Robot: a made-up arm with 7 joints.
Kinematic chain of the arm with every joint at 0, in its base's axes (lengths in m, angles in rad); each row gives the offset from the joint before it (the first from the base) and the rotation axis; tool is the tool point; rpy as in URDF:
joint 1: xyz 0 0 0.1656 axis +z
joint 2: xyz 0 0 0 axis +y
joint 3: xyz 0 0 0.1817 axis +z
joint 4: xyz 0.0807 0 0 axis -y
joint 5: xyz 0.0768 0 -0.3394 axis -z
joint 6: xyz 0 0 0 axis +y
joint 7: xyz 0.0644 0 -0.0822 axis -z
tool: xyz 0 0 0 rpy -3.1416 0 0
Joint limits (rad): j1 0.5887..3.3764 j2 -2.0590..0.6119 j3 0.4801..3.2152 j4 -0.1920..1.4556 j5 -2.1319..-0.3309 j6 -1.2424..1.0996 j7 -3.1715..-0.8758
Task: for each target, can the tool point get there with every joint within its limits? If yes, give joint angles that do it. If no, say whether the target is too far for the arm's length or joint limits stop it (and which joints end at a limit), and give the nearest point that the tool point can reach.
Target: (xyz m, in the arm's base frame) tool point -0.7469 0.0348 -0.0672
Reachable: no: too far | nearest point -0.5557 0.0259 -0.0076 | short by 0.201 m
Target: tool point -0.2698 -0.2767 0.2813
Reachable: yes | joints 2.8019 -0.6262 0.8958 0.5992 -0.6582 -0.9940 -1.6809
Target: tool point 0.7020 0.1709 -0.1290
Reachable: no: too far | nearest point 0.5242 0.1276 -0.0544 | short by 0.198 m
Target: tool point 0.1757 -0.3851 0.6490
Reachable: no: joint limits stop it (at a limit: joint 4, joint 5) | nearest point 0.1593 -0.3492 0.6039 | short by 0.060 m
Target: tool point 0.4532 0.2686 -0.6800
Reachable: no: too far | nearest point 0.2750 0.1248 -0.3326 | short by 0.416 m
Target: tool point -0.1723 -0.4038 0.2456
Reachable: yes | joints 2.5972 0.3690 1.5450 0.9248 -1.2576 -0.7211 -1.7822
